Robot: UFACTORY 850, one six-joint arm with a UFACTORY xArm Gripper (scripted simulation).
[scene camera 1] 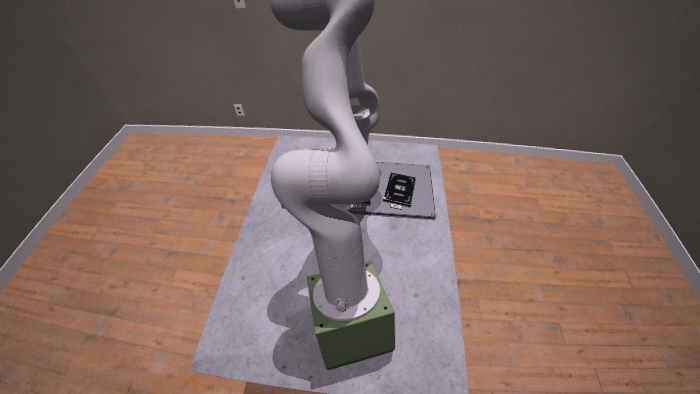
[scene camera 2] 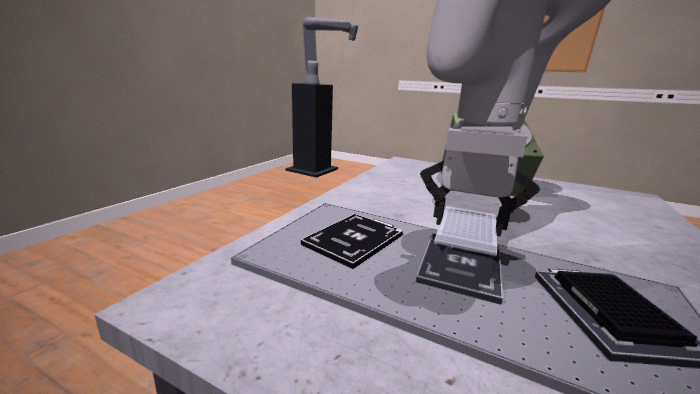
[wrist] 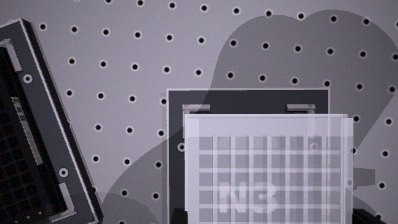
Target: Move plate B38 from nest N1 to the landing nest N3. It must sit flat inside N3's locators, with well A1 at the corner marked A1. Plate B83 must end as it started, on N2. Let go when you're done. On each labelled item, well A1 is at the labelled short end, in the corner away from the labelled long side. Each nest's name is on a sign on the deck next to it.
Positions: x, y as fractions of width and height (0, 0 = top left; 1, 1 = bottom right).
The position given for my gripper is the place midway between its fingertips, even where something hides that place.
In view: my gripper (scene camera 2: 0.67, 0.58), a plate B38 (scene camera 2: 0.67, 0.59), a black plate B83 (scene camera 2: 0.90, 0.80) and a nest N1 (scene camera 2: 0.54, 0.61).
The plate B38 is seen too in the wrist view (wrist: 0.58, 0.72).
